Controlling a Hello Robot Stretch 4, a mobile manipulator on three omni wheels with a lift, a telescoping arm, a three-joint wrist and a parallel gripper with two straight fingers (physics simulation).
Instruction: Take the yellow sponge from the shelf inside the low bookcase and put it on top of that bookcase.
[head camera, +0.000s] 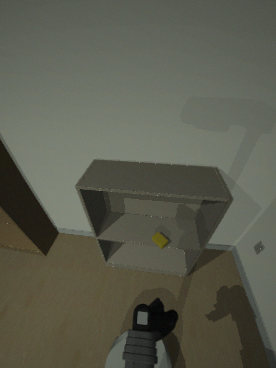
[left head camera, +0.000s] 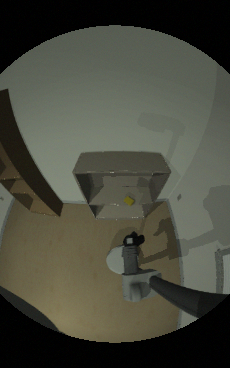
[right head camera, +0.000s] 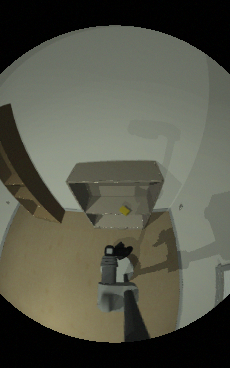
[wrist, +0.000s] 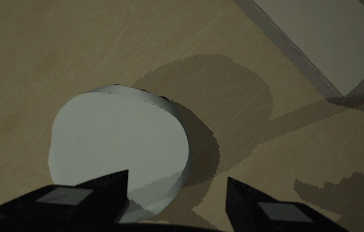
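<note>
The gripper appears at (wrist: 176, 189). A low grey bookcase stands in the scene as well, visible to the head camera (head camera: 199, 193), to the left head camera (left head camera: 98, 168) and to the right head camera (right head camera: 115, 177).
</note>
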